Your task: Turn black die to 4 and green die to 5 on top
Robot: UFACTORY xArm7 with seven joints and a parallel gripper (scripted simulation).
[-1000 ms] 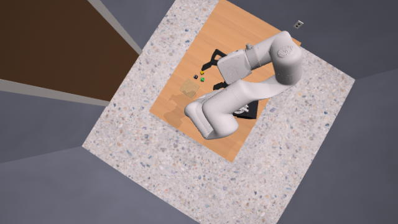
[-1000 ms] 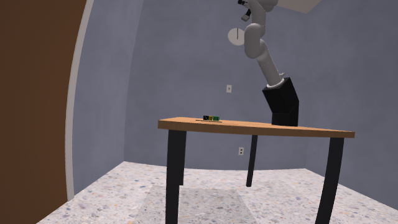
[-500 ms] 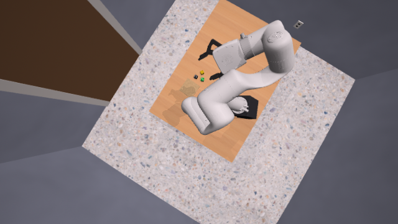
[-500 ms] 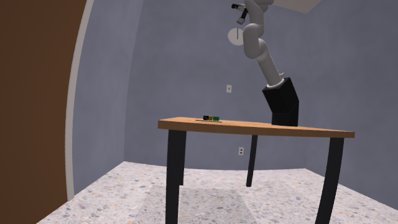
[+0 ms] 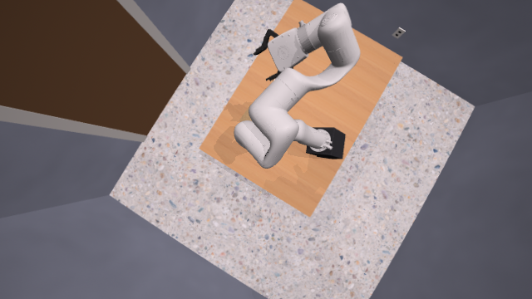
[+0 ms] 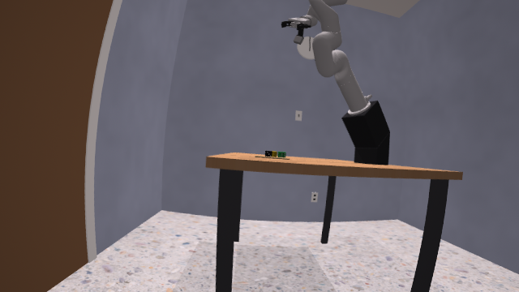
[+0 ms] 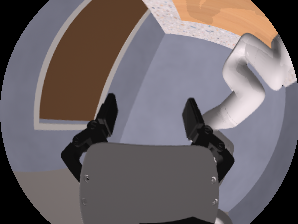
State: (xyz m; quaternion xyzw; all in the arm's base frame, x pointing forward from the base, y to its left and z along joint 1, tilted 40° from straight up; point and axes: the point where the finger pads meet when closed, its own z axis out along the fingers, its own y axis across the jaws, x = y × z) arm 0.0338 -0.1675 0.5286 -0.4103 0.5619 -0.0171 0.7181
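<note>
The yellow die lies 67 cm below my hand, 11 cm to the right of it and 4 cm ahead of it. From my hand the other things lie so: black die (67 cm below, 7 cm ahead, 5 cm to the right); tan mat (68 cm below, 7 cm to the left, 6 cm ahead); green die (67 cm below, 6 cm to the right).
</note>
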